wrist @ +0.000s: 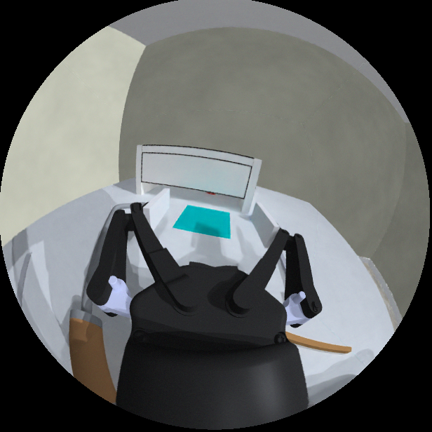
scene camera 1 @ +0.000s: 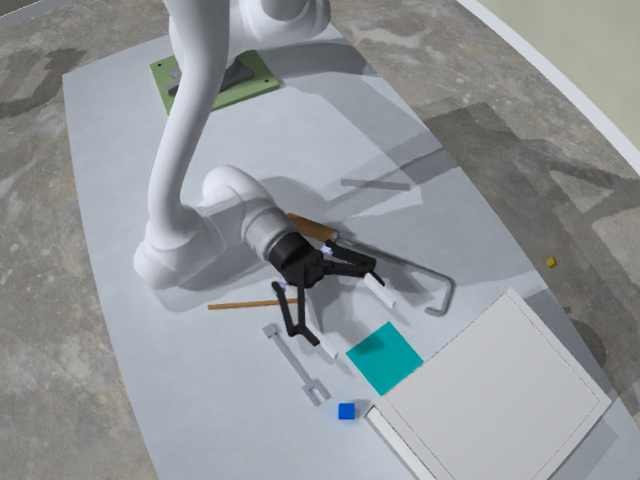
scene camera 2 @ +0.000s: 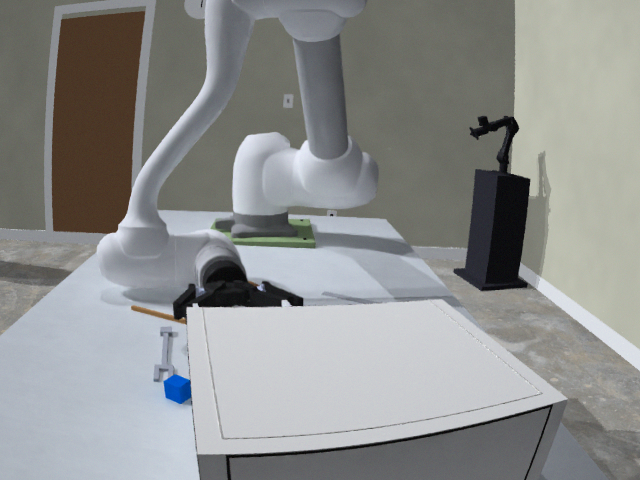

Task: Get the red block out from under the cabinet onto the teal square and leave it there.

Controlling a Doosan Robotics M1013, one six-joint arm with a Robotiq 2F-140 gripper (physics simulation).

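Places are measured from the arm's base along level axes (x right, y ahead, z up), in centimetres.
Where they show: gripper, fingertip midpoint: [scene camera 1: 366, 329]; arm's base at its link origin: [scene camera 2: 260, 229].
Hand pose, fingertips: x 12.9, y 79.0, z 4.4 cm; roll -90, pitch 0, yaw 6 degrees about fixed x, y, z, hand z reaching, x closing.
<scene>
Things, the pixels of their centre, and the offset from my fingertips. "spot": a spot on its surface instead.
- white cabinet at the middle of its body: [scene camera 2: 352, 415] [scene camera 1: 489, 412] dx -6.5, dy +24.8, dz +1.2 cm
- teal square at a spot on its surface: [scene camera 1: 385, 359] spot: dx -0.9, dy +5.5, dz -5.6 cm
- hooked rod with a wooden handle, surface spot: [scene camera 1: 312, 227] spot: dx -5.5, dy -22.6, dz -2.3 cm
- blue block at the middle of its body: [scene camera 2: 177, 389] [scene camera 1: 346, 411] dx +10.6, dy +8.9, dz -4.3 cm
- wrench at the middle of its body: [scene camera 2: 164, 352] [scene camera 1: 293, 363] dx +12.6, dy -3.6, dz -5.3 cm
- thin wooden stick at the middle of its body: [scene camera 2: 170, 317] [scene camera 1: 254, 304] dx +11.7, dy -17.0, dz -5.2 cm
- yellow block at the middle of its body: [scene camera 1: 552, 262] dx -75.5, dy +12.3, dz -44.0 cm
The red block [wrist: 211, 193] shows as a small sliver under the lower front edge of the white cabinet [scene camera 1: 496, 392] [scene camera 2: 351, 372] [wrist: 195, 172]; the rest of it is hidden. The teal square [scene camera 1: 385, 359] [wrist: 205, 221] lies flat in front of the cabinet's opening, with nothing resting on it. My gripper [scene camera 1: 364, 330] [wrist: 211, 203] is open and empty, low over the table, its white fingertips spread wide and pointing toward the cabinet, short of the square. In scene camera 2 the fingertips are mostly hidden behind the cabinet.
A hooked rod with a wooden handle [scene camera 1: 312, 227] [wrist: 90, 355] lies beside the gripper. A blue block [scene camera 1: 346, 411] [scene camera 2: 177, 389] sits near the cabinet's corner, by a wrench [scene camera 1: 294, 361] [scene camera 2: 165, 351]. A thin wooden stick [scene camera 1: 248, 304] [scene camera 2: 155, 313] [wrist: 325, 345] lies near one finger. A yellow block [scene camera 1: 551, 262] is on the floor.
</scene>
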